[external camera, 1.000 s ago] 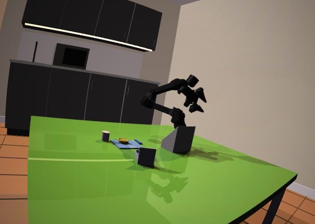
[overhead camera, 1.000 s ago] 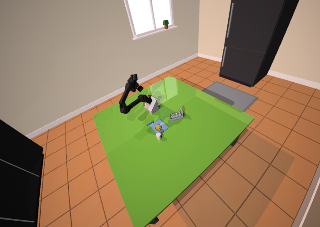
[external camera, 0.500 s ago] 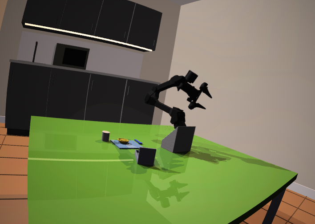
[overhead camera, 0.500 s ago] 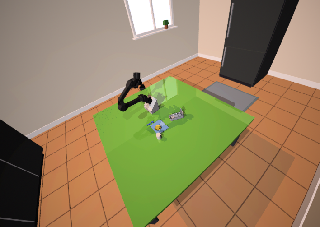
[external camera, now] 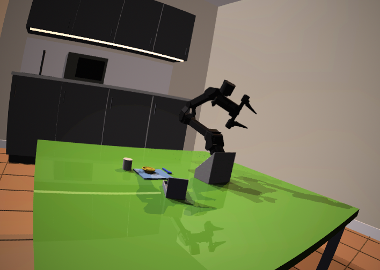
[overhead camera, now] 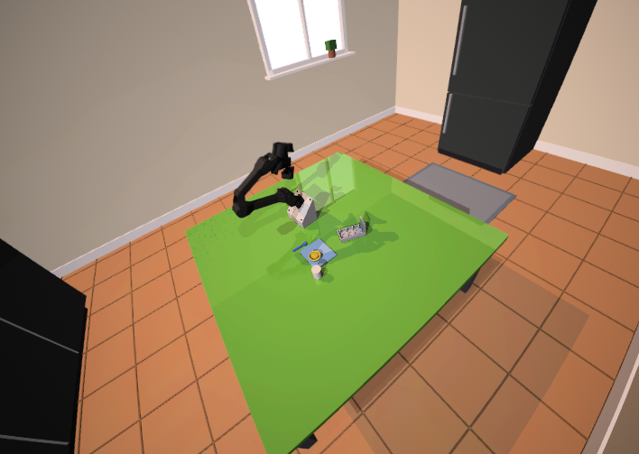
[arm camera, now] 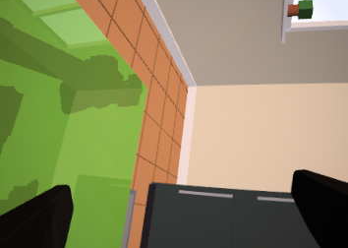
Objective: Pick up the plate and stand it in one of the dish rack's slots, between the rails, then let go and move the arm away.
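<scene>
My gripper tip is 42 cm short of the orange plate, 30 cm above it and 17 cm to the left of it. Also, from my gripper tip: light blue mat (41 cm ahead, 32 cm below, 14 cm to the right); grey dish rack (41 cm ahead, 30 cm below, 7 cm to the left); blue utensil (32 cm below, 31 cm ahead, 19 cm to the right).
</scene>
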